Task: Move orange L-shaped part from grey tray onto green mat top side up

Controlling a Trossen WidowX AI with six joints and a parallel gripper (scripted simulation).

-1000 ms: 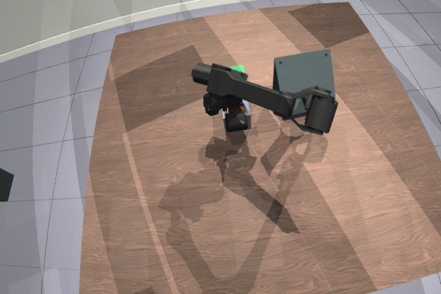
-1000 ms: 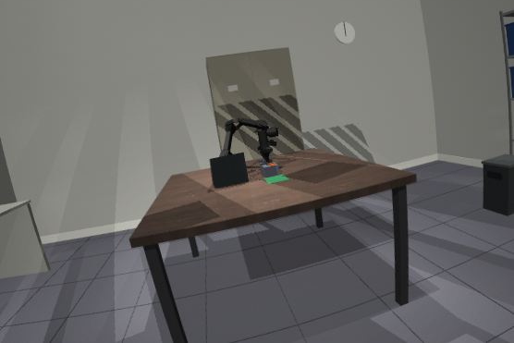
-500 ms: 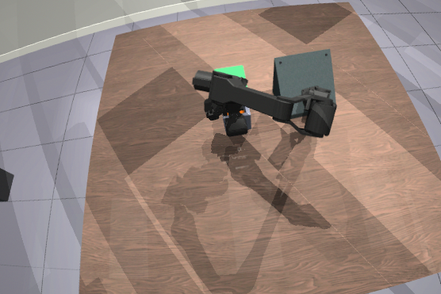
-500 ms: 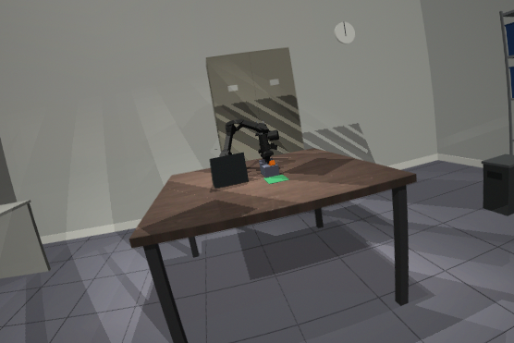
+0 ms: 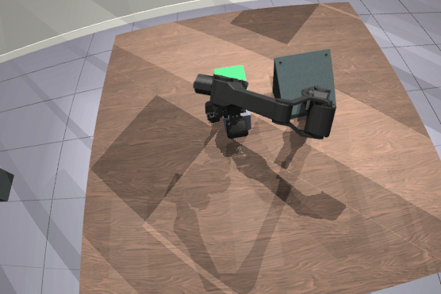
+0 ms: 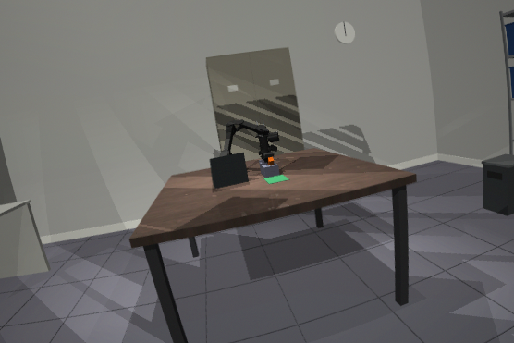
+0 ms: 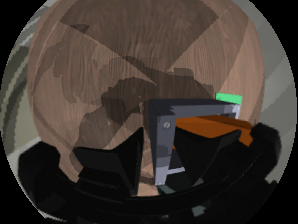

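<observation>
My gripper tip is now 1 cm past the orange L-shaped part, 5 cm to the left of it and 1 cm below it. From my gripper tip the other things lie so: green mat 3 cm behind, 22 cm to the right, 5 cm below.
</observation>
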